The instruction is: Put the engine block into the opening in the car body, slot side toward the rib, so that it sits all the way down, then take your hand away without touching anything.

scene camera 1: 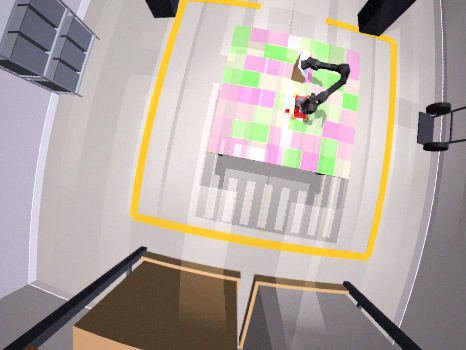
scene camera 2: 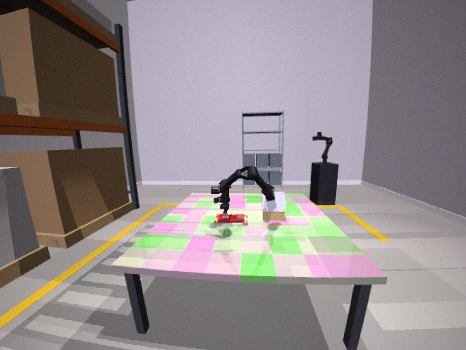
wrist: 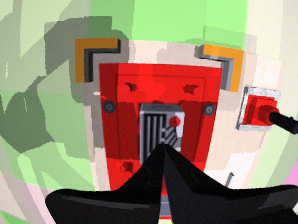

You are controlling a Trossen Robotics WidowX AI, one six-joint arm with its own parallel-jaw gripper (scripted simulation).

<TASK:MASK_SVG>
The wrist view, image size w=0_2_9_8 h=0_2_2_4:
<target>my gripper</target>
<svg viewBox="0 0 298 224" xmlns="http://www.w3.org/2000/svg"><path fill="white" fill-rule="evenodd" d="M45 197L45 205L47 205L55 224L158 224L162 198L162 180L165 177L166 194L168 194L169 209L170 214L172 214L173 224L298 224L298 214L295 214L293 210L298 202L298 185L286 184L270 186L270 188L263 186L263 188L231 189L229 186L222 185L217 180L206 175L206 172L202 172L200 168L190 163L186 157L182 156L170 144L157 144L153 151L150 152L148 160L145 160L145 163L141 165L141 168L116 190L104 190L104 192L94 190L94 192L90 192L90 190L61 188L53 190L53 192Z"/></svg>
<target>car body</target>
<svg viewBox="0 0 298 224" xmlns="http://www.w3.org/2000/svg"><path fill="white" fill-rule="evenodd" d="M164 177L164 180L162 180L162 198L158 220L173 220L172 214L170 214L168 194L166 194ZM98 63L100 64L98 80L100 80L106 164L108 164L110 190L120 188L122 184L129 180L129 177L132 177L141 168L140 133L142 103L180 105L182 111L185 112L181 155L186 157L190 163L196 165L197 168L200 168L202 172L205 172L209 145L214 131L214 121L216 121L218 97L220 97L222 68L196 67L196 65Z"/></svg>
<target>grey striped engine block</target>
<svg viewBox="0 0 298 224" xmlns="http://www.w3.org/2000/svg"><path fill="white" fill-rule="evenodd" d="M142 103L140 163L144 164L145 160L148 160L150 152L153 151L157 144L170 144L176 151L181 153L185 112L182 111L180 105Z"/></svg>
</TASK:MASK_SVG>
